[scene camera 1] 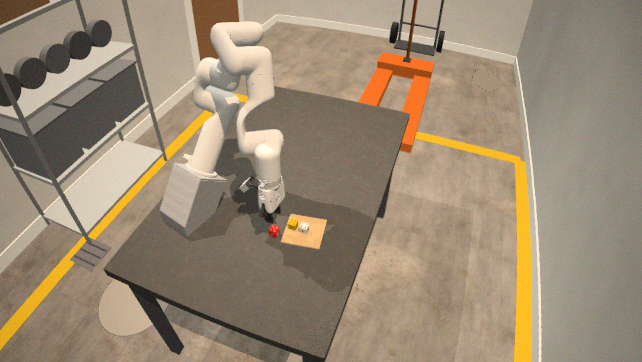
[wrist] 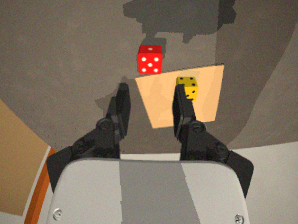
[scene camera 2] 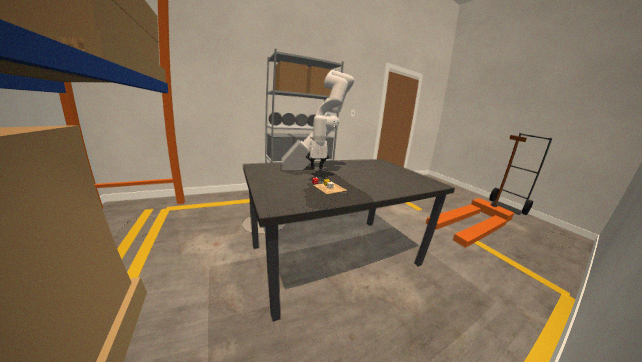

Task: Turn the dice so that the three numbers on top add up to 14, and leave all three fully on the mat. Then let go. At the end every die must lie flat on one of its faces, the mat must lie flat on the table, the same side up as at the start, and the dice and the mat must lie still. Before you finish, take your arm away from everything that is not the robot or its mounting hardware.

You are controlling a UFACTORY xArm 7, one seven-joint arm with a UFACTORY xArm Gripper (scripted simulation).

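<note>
From the scene camera I can see my gripper [scene camera 1: 273,217]. The wrist view gives me the gripper [wrist: 151,95] as well.
</note>
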